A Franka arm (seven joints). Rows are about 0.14 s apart.
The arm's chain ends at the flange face. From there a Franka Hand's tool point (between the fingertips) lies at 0.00 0.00 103.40 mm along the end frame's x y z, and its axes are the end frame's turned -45 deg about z.
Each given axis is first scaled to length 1.
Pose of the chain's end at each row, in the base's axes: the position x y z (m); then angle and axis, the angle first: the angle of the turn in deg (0 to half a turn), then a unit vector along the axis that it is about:
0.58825, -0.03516, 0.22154, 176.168, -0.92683, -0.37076, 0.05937
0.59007, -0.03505, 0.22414, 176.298, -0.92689, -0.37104, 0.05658
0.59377, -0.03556, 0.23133, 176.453, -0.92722, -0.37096, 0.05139
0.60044, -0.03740, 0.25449, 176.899, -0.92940, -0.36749, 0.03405
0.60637, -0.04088, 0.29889, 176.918, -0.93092, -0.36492, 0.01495
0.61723, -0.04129, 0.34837, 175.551, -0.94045, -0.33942, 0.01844
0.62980, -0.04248, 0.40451, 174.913, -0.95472, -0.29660, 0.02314
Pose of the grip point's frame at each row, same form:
0.57432, -0.03330, 0.11910, 173.855, -0.71502, -0.69783, 0.04209
0.57676, -0.03320, 0.12162, 174.098, -0.71492, -0.69806, 0.03994
0.58155, -0.03357, 0.12867, 174.469, -0.71517, -0.69804, 0.03565
0.59184, -0.03479, 0.15148, 175.642, -0.71828, -0.69543, 0.02111
0.60147, -0.03683, 0.19569, 176.497, -0.72048, -0.69346, 0.00352
0.61093, -0.03504, 0.24535, 175.081, -0.73910, -0.67359, 0.00217
0.62252, -0.03514, 0.30163, 174.286, -0.76874, -0.63954, 0.00438

